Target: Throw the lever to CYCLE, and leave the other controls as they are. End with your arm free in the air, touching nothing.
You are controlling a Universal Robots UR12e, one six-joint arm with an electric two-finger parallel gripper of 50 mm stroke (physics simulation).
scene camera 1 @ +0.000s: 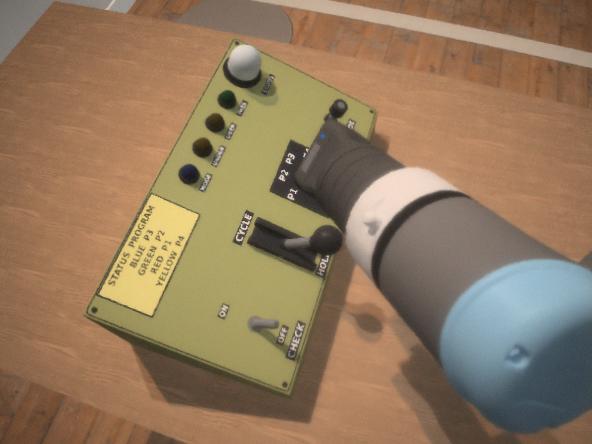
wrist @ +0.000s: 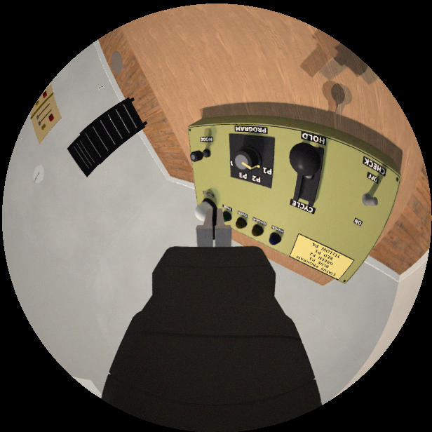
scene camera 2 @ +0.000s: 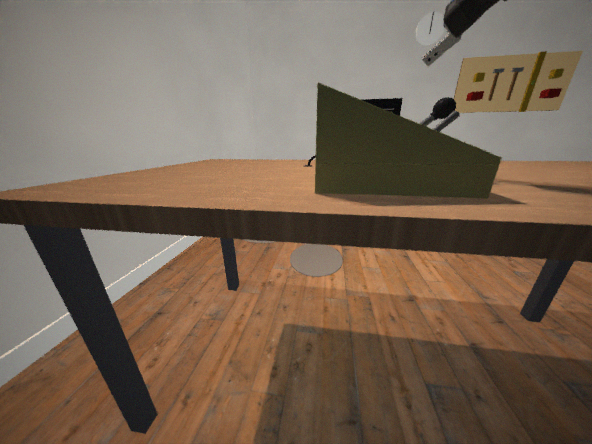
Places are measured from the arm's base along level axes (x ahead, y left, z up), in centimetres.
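Where they show: gripper, fingertip midpoint: (scene camera 1: 321, 146) (scene camera 2: 425, 61).
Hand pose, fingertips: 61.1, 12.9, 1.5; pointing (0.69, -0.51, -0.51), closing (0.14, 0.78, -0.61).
Observation:
Things, the pixels of their top centre, and the offset from my fingertips, as dx, dy, dz. "pt": a spot on its surface instead. Level surfaces: height alone.
- CYCLE label, surface spot: (scene camera 1: 243, 227) pt +7.6, +8.6, -13.7
- CHECK toggle, top centre: (scene camera 1: 263, 319) (scene camera 2: 446, 111) -2.2, +18.8, -12.0
- small MODE lever, top centre: (scene camera 1: 334, 102) +6.0, -16.2, -11.4
- white dome, surface spot: (scene camera 1: 245, 62) pt +19.7, -12.7, -6.1
- wooden table, surface height: dz -24.7
The lever, with its black ball knob (scene camera 1: 326, 240) (scene camera 2: 444, 107) (wrist: 305, 159), leans to the HOLD end of its slot, away from the CYCLE label (scene camera 1: 243, 227) (wrist: 302, 206). It stands on the sloped green panel (scene camera 1: 200, 280) (scene camera 2: 400, 160) (wrist: 340, 200). My gripper (scene camera 2: 426, 62) (wrist: 214, 217) is shut with nothing between its fingers. It is in the air above the panel, apart from the lever. In scene camera 1 my arm hides the fingertips and the PROGRAM knob.
The CHECK toggle (scene camera 1: 263, 324) (wrist: 370, 199) leans to OFF. The PROGRAM knob (wrist: 243, 160) points to P1. The small MODE lever (scene camera 1: 338, 108) (wrist: 197, 156), a white dome (scene camera 1: 245, 62) (wrist: 203, 211) and several dark lamps are on the panel. The panel rests on a wooden table (scene camera 1: 90, 125) (scene camera 2: 225, 185).

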